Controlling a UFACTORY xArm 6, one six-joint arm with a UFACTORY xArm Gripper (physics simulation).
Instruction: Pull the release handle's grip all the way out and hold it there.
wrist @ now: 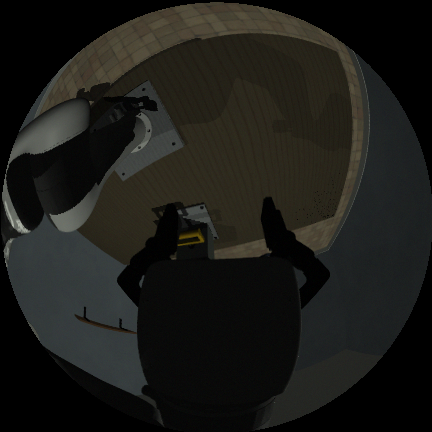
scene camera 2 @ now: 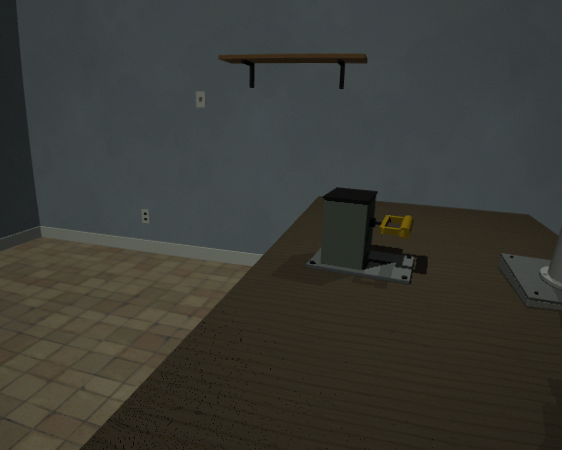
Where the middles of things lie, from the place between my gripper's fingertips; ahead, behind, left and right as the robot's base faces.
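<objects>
My gripper's 290 mm above the grey base plate (scene camera 2: 391, 267), and it's 220 mm to the left of the plate and 360 mm short of it.
</objects>
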